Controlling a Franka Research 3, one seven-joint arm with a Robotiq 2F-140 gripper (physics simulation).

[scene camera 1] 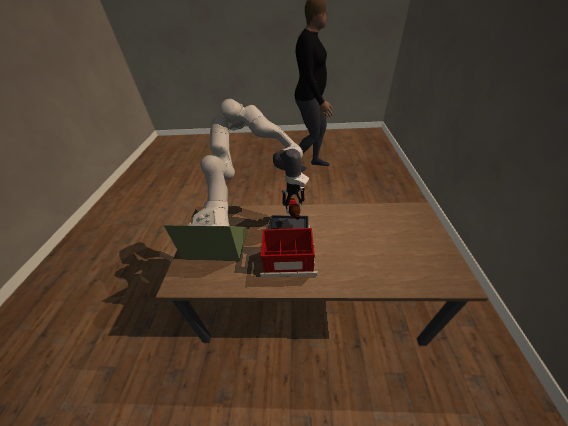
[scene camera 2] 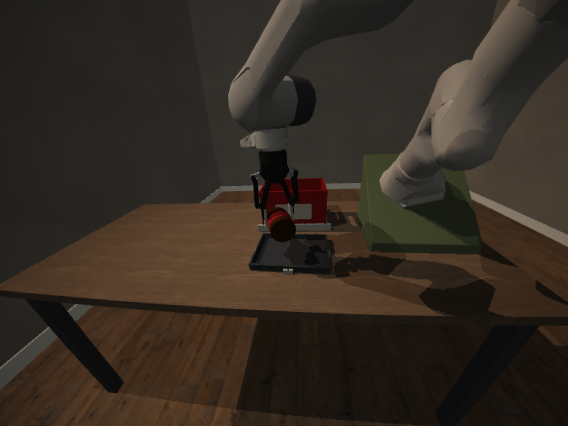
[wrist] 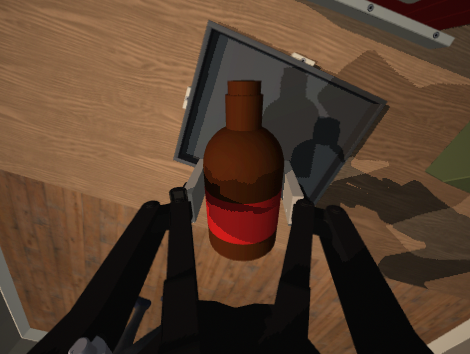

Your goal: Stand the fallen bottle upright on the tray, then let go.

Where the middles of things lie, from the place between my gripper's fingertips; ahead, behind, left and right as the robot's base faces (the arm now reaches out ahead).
Right now the brown bottle point(scene camera 2: 282, 228) is 20 mm above my hand.
